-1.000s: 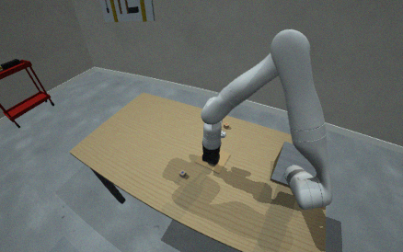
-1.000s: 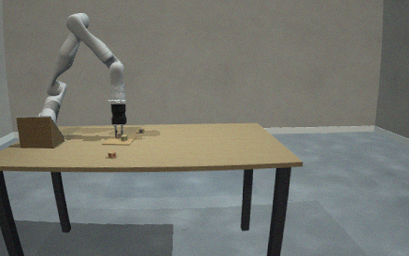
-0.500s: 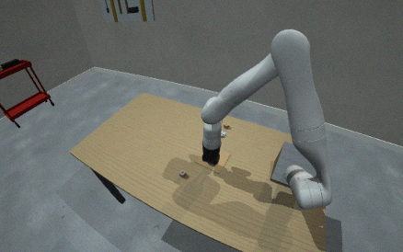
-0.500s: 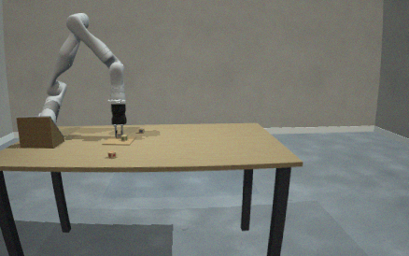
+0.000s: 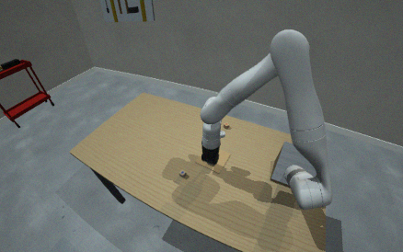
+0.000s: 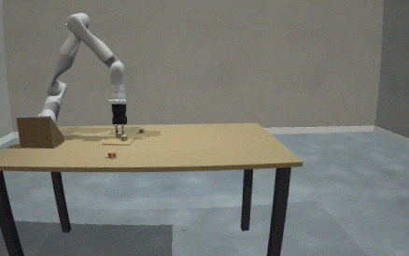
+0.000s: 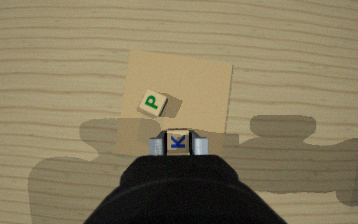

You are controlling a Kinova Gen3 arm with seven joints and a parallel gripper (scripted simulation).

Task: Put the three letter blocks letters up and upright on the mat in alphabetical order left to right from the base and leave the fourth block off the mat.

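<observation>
My gripper is now 1 cm above the blue K block. The rest, counted from my hand: tan mat (4 cm to the right, 3 cm below, 1 cm ahead); green P block (4 cm to the right, 3 cm ahead, 1 cm below); blue R block (12 cm to the left, 10 cm ahead, 2 cm below).
</observation>
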